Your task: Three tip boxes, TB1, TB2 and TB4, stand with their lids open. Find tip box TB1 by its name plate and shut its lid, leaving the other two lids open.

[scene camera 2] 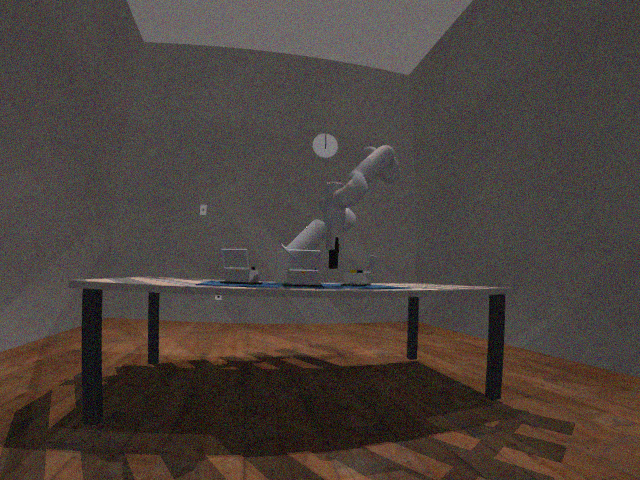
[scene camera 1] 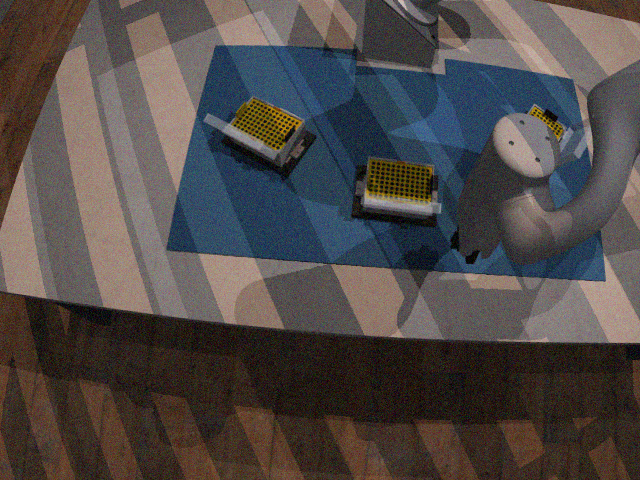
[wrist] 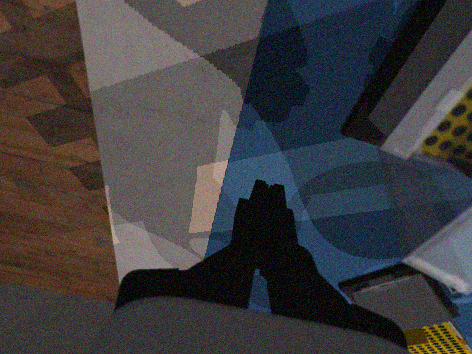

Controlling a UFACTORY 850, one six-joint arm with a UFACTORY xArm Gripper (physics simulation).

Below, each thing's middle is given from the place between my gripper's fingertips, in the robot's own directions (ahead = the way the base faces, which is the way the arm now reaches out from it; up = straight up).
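Compared with the tip box TB1 [scene camera 1: 392,179], my gripper is now 110 mm past it, 110 mm to the left of it and 10 mm above it.
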